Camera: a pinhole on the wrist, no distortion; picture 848 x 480 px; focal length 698.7 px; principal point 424.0 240.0 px. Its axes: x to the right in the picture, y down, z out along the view. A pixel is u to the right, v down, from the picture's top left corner.
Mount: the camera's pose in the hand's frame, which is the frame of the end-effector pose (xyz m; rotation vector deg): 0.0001 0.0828 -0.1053 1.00 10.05 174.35
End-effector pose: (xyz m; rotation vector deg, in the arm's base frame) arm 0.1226 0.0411 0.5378 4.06 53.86 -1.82
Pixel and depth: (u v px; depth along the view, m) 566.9 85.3 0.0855
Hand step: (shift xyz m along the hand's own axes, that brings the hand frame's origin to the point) -0.0141 0.1129 -0.0224
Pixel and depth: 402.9 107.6 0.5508
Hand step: 0.0356 0.2473 0.4297
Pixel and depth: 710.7 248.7 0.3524
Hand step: -0.1384 0.1322 0.2461
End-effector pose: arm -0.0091 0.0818 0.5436 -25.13 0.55 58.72
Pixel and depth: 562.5 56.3 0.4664
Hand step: -0.0728 0.2660 0.3444
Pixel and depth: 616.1 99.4 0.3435
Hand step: -0.0818 0.1992 0.2285
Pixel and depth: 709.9 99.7 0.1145
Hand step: -0.0425 0.1230 0.0061
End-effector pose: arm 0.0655 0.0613 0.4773 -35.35 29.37 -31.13
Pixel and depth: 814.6 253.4 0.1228
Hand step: -0.0664 0.1009 0.0174
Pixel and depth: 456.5 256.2 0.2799
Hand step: -0.0088 0.1095 0.1736
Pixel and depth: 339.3 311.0 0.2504
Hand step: 0.0322 0.0834 0.1462
